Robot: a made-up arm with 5 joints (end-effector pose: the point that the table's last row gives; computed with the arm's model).
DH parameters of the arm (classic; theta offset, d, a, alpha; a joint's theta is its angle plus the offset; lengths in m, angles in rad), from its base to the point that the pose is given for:
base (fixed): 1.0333 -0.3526 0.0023 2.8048
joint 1: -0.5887 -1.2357 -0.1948 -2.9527
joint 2: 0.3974 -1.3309 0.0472 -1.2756
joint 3: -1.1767 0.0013 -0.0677 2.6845
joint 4: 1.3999 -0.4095 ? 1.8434
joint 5: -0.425 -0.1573 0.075 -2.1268
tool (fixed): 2.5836 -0.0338 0 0
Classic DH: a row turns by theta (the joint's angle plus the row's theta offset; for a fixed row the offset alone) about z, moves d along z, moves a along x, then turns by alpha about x.
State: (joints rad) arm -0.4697 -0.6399 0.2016 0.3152 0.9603
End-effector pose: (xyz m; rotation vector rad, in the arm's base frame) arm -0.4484 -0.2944 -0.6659 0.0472 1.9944 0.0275
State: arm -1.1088 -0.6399 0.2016 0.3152 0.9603
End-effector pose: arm -0.2122 -0.5493 -0.5491 -0.6813 2.0427 0.2350
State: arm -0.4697 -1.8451 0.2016 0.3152 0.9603
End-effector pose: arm -0.1381 0.0063 -0.7092 1.1878 1.4038 -0.5256
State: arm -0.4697 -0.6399 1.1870 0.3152 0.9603
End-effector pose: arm -0.3730 -0.5612 -0.5451 -0.7577 1.6657 -0.7339
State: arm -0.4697 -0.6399 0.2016 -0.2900 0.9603
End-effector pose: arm -0.4633 -0.3820 -0.6264 -0.2610 1.9907 -0.6226
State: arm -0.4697 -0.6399 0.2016 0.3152 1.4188
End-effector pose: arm -0.4143 -0.2816 -0.6649 -0.3518 2.3030 0.0895
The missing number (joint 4, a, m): -0.177
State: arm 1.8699 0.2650 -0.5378 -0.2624 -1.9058
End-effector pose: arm 0.1671 0.7711 -0.5736 1.6818 -1.8606 -1.5388
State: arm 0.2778 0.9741 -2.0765 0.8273 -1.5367
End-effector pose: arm -0.4011 -0.1798 0.0130 -1.8438 -0.6313 1.5641
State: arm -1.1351 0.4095 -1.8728 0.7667 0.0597
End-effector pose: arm -0.1100 -0.4125 0.0938 -1.5289 -2.2670 0.1708
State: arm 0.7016 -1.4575 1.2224 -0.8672 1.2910
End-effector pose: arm -0.4129 0.3362 -0.5403 -0.6684 -1.6238 1.5337
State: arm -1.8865 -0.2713 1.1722 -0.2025 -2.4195
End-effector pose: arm 0.6903 -0.4032 -0.3472 0.8921 0.1527 2.1808
